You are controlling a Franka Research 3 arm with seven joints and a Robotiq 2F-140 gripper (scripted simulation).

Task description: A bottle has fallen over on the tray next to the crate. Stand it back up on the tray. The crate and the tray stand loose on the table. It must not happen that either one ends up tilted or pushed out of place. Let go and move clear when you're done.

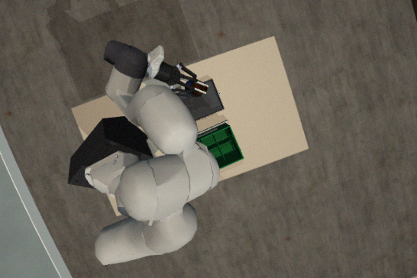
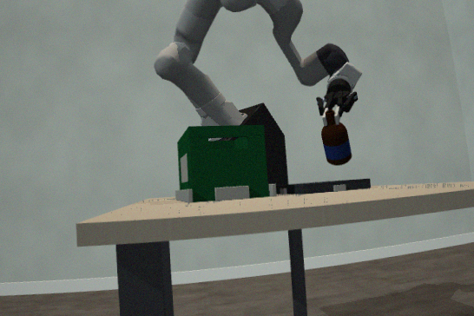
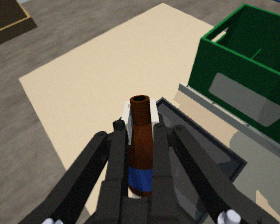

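Now: hand 10 mm past the bottle, 10 mm to the right of it and 60 mm above it. From my hand the other things lie so: dark grey tray (30 mm behind, 50 mm to the right, 200 mm below); green crate (50 mm behind, 330 mm to the right, 120 mm below).
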